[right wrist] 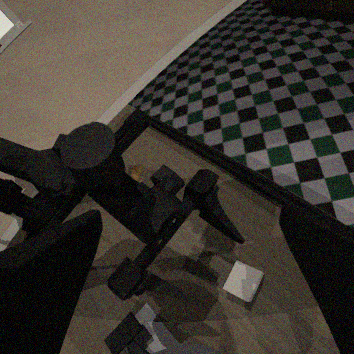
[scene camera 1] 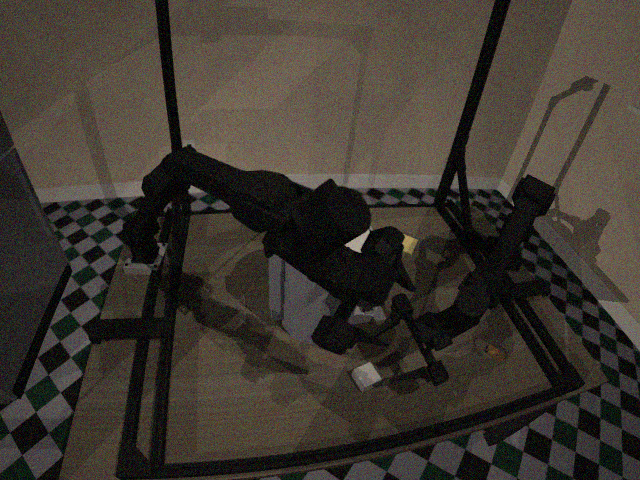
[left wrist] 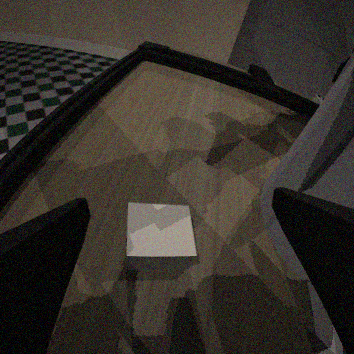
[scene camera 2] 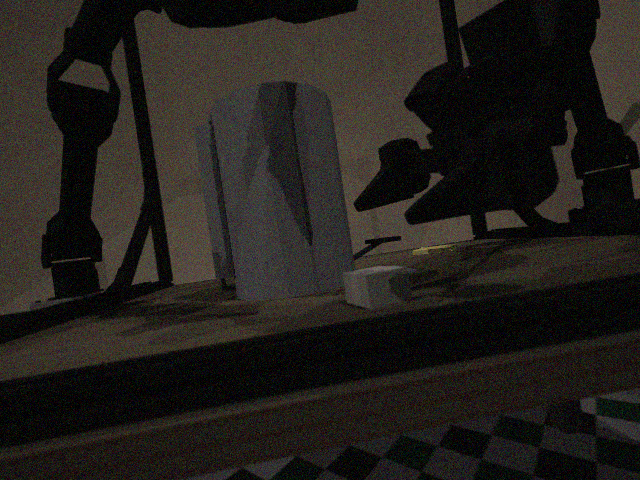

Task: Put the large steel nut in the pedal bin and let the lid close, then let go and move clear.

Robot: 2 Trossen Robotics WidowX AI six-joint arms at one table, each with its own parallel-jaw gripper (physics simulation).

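Places are measured from the left arm's base along level axes (x back, y left, z down), in metres.
Where they show: left gripper, fingertip midpoint: (right wrist: 224, 272) (scene camera 1: 378, 359) (left wrist: 182, 202) (scene camera 2: 377, 213); right gripper, fingertip midpoint: (right wrist: 192, 217) (scene camera 1: 400, 317) (scene camera 2: 335, 3); left arm's base, link origin: (right wrist: 30, 209) (scene camera 2: 610, 204); right arm's base, link origin: (scene camera 1: 145, 254) (scene camera 2: 77, 295).
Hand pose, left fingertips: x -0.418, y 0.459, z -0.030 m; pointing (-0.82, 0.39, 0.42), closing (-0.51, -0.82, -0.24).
Note:
Things, the pixels of their top centre, and the offset from my left fingertips. "spot": a spot on its surface instead.
- grey-blue pedal bin, top centre: (scene camera 2: 272, 111) (scene camera 1: 328, 230) dx -0.134, dy -0.142, dz -0.175 m
- pale grey square block, top centre: (left wrist: 160, 227) (scene camera 2: 373, 270) (right wrist: 241, 280) (scene camera 1: 367, 374) dx -0.011, dy +0.008, dz +0.050 m
- white piece, surface spot: (scene camera 1: 358, 241) spot: dx -0.078, dy -0.127, dz -0.173 m
- yellow piece, top centre: (scene camera 2: 434, 246) (scene camera 1: 403, 241) dx +0.085, dy -0.449, dz +0.067 m
- small orange object, top centre: (right wrist: 134, 174) (scene camera 1: 496, 352) dx +0.307, dy -0.096, dz +0.070 m
The grey-blue pedal bin (scene camera 1: 299, 302) (scene camera 2: 279, 206) stands upright on the table; the arm hides its top in scene camera 1, so its lid state is unclear. A pale grey square block (scene camera 1: 366, 376) (scene camera 2: 368, 287) (left wrist: 160, 235) (right wrist: 243, 281) rests on the table beside the bin. No hole or hexagonal outline shows on it, so I cannot tell whether it is the steel nut. My left gripper (scene camera 2: 381, 213) (left wrist: 182, 202) is open and empty, above and behind the block. My right gripper is open and empty, high over the bin area. No clearly recognisable nut shows.
A white piece (scene camera 1: 358, 241) and a yellow piece (scene camera 1: 409, 243) show behind my right arm. A small orange object (scene camera 1: 494, 352) (right wrist: 136, 173) lies near my left arm. A black frame (scene camera 1: 320, 454) edges the table. Both arms crowd the area around the bin. The light is dim.

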